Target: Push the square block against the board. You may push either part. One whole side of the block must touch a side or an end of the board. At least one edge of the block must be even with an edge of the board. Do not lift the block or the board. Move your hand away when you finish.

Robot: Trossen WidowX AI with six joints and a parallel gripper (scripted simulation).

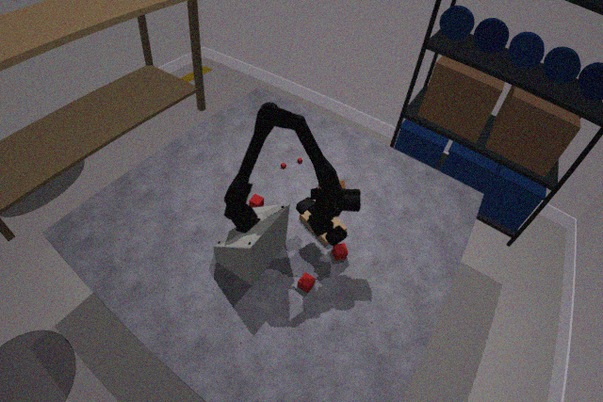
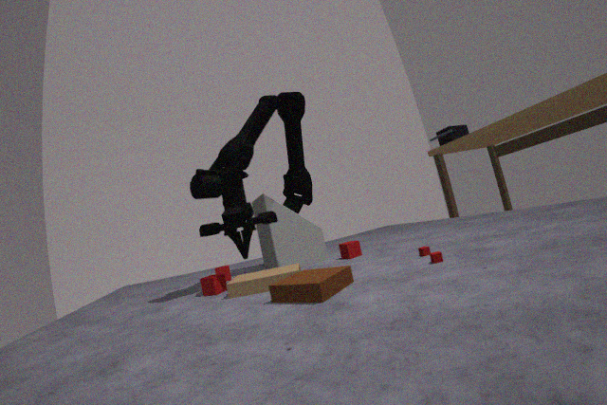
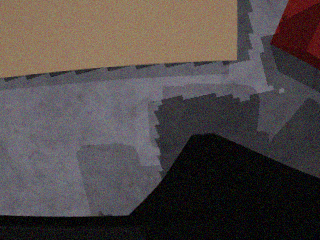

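Right now the board is 9 cm ahead of my gripper tip, 4 cm to the left of it and 5 cm below it. The rest, counted from my gripper tip: brown square block (24 cm ahead, 10 cm to the left, 5 cm below).
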